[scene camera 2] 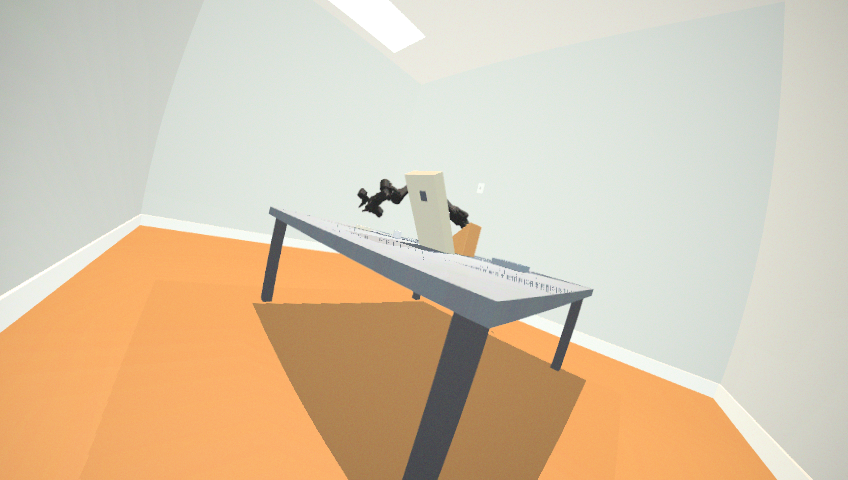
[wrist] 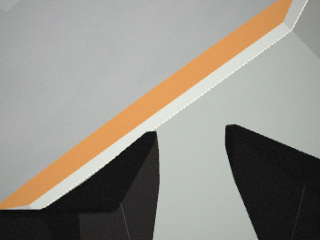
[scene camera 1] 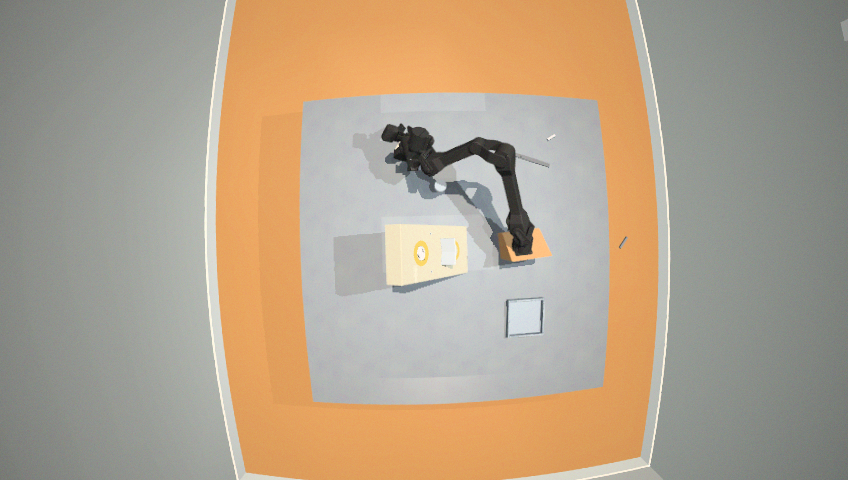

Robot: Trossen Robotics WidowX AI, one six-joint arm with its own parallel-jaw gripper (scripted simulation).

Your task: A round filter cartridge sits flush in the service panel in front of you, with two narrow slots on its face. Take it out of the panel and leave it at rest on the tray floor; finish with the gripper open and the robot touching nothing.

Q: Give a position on a service panel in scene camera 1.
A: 403,267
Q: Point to a service panel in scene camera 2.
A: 426,189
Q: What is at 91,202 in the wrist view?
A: The gripper.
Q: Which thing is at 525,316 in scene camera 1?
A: A square tray.
